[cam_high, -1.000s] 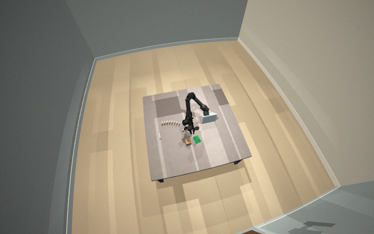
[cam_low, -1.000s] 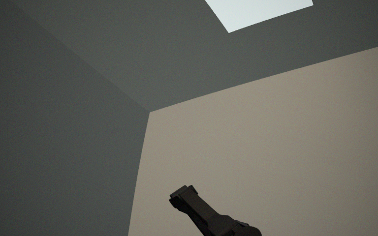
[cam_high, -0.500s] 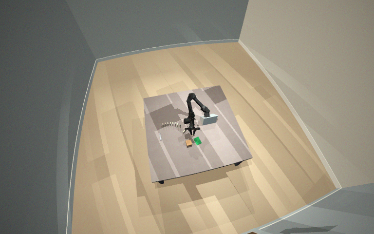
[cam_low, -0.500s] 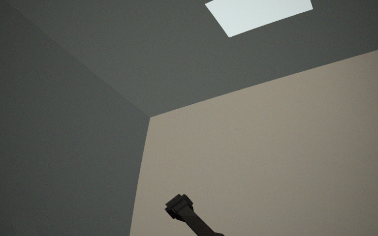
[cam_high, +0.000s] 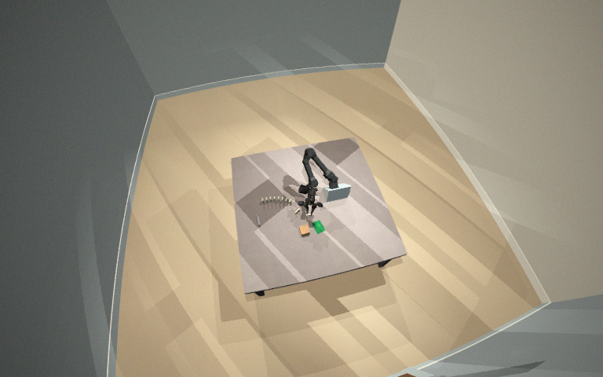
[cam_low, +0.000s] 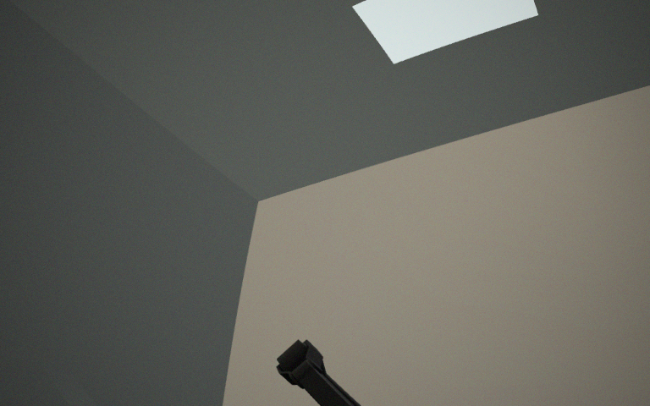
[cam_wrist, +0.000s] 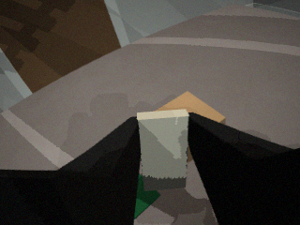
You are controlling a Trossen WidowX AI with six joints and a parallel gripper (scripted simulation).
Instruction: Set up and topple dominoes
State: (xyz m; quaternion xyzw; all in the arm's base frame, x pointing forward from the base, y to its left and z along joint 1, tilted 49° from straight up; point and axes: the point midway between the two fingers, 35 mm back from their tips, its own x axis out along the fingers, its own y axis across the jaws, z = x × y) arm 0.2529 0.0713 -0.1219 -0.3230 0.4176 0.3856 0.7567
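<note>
My gripper tip is 120 mm above the green flat tile, 70 mm to the right of it and 60 mm past it.
</note>
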